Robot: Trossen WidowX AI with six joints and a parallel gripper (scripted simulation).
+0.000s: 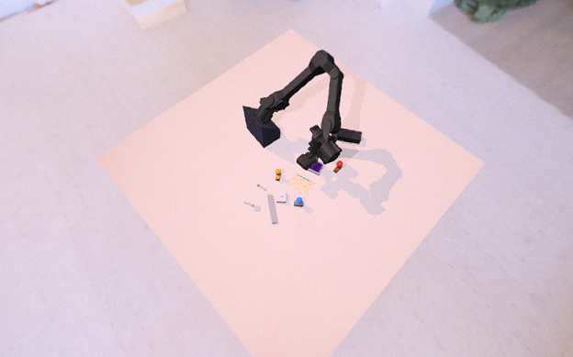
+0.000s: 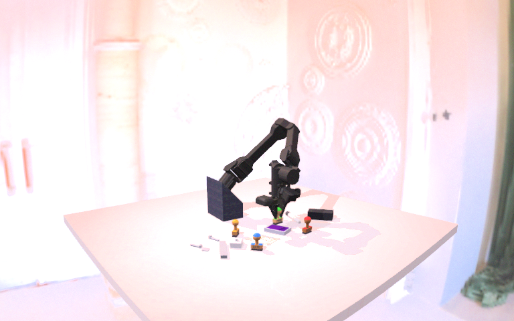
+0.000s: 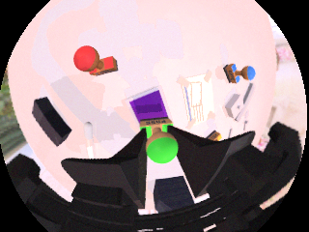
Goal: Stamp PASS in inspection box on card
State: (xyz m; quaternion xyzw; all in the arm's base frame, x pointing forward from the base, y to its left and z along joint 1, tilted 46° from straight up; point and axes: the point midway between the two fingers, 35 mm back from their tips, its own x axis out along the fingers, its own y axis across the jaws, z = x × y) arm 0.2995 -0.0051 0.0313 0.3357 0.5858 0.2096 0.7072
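The purple ink pad lies 5 cm below my gripper tip. Also, from my gripper tip: green-knobbed stamp right at my gripper tip; then red-knobbed stamp 10 cm ahead, 6 cm to the left, 4 cm below; then card 10 cm to the right, 6 cm below, 1 cm ahead.
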